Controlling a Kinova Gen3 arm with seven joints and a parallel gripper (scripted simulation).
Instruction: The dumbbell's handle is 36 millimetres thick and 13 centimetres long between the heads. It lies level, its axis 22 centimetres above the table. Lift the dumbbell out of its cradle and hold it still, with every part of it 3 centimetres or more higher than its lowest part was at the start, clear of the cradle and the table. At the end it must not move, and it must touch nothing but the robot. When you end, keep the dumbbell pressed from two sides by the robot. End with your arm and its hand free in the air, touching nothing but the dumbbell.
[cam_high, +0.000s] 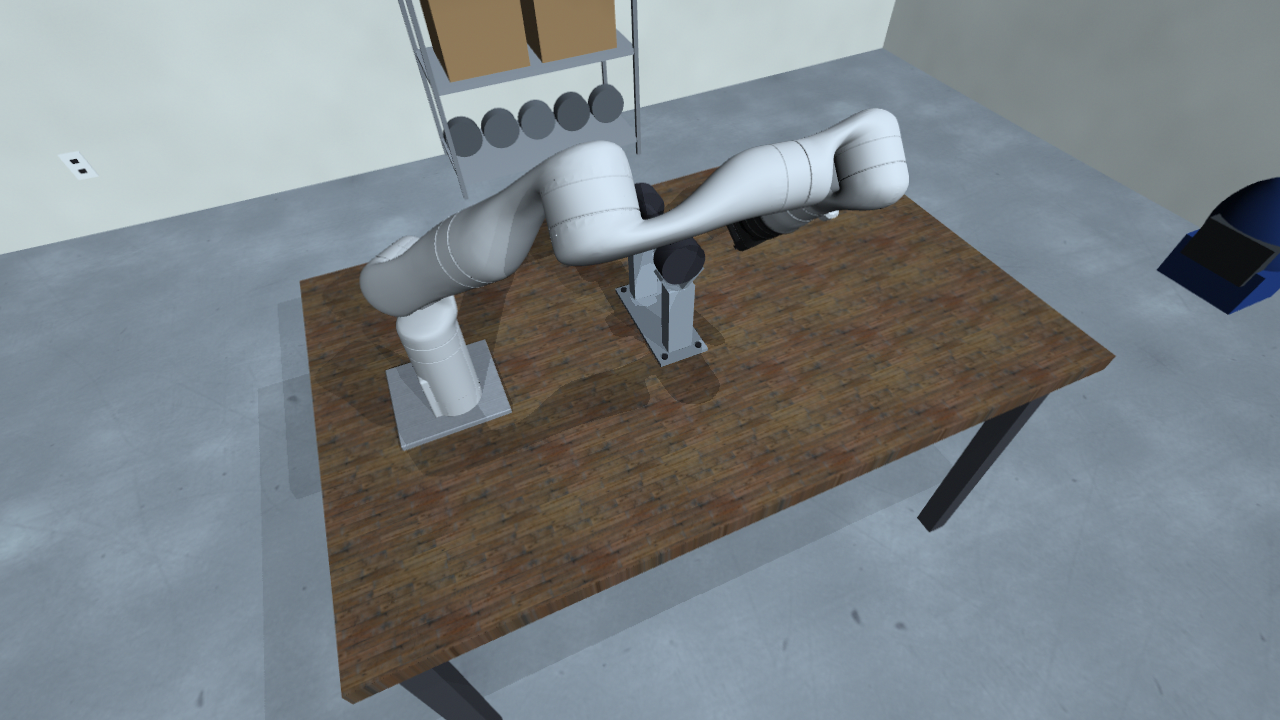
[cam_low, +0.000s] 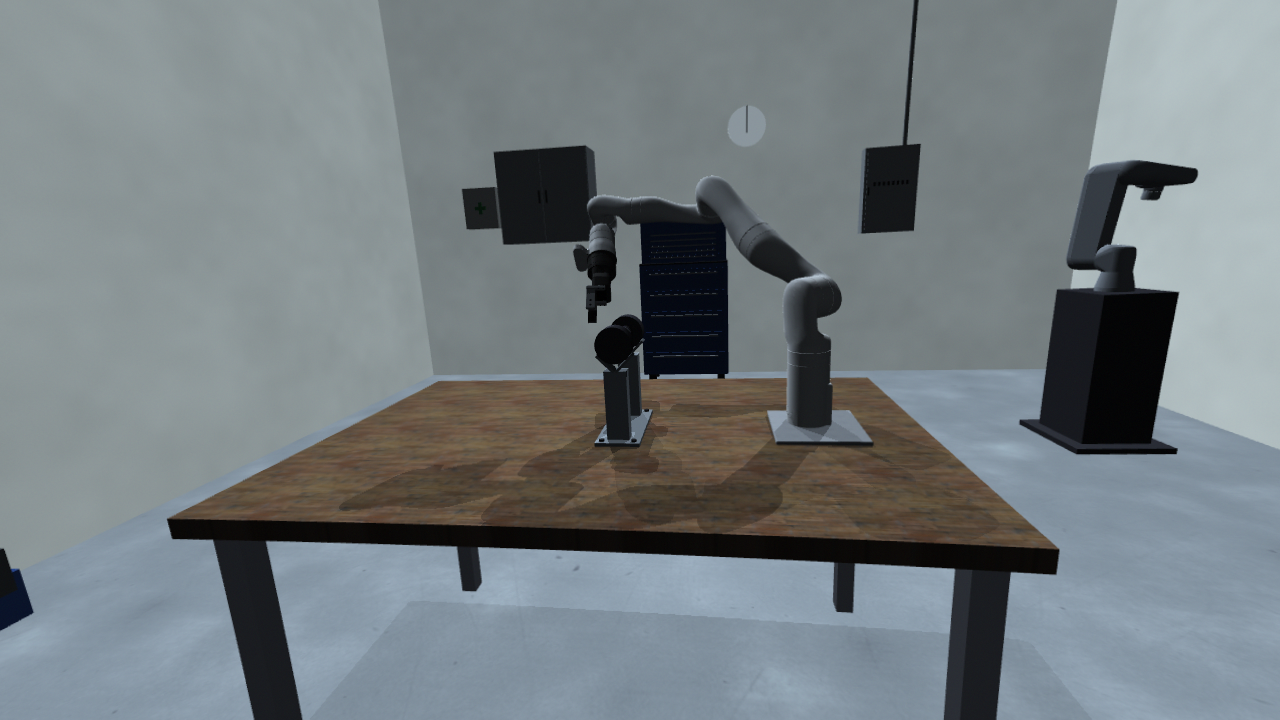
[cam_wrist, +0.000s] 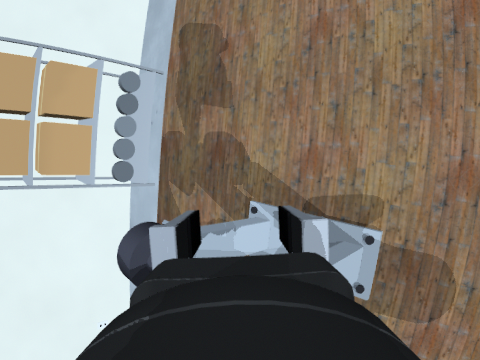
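My gripper is now 11 cm to the right of the dark dumbbell, 8 cm past it and 5 cm above it. From my hand the other things lie so: grey cradle 18 cm below, 11 cm to the left, 8 cm behind.
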